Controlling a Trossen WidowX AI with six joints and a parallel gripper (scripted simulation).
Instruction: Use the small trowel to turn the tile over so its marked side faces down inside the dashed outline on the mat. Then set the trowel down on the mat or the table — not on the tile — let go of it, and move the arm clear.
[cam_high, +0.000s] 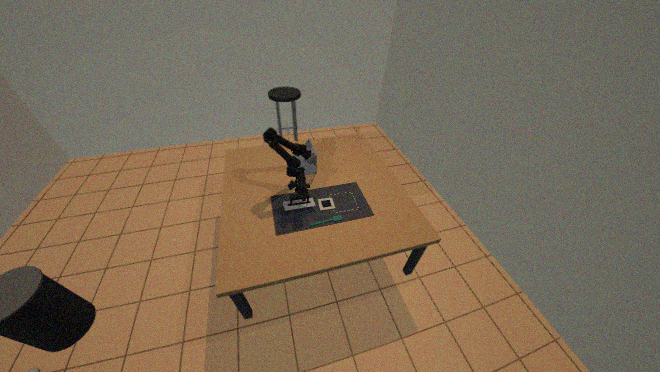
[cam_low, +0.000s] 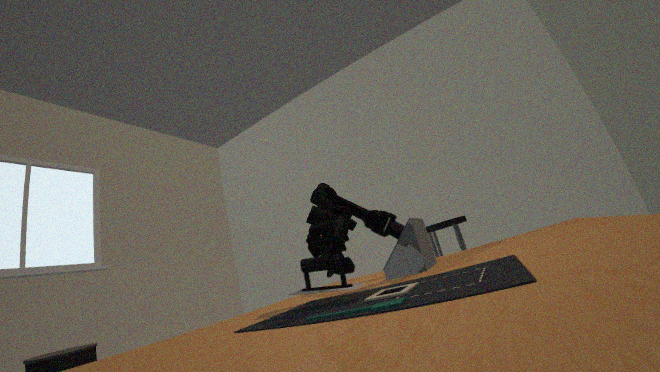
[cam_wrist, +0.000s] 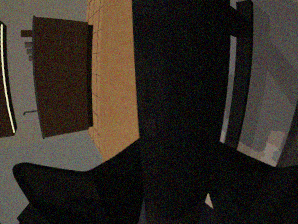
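Right now the dark mat is 30 mm behind my gripper tip, 110 mm to the left of it and 110 mm below it. Round my gripper tip: trowel (100 mm ahead, 150 mm to the left, 80 mm below); then tile (40 mm behind, 150 mm to the left, 80 mm below).
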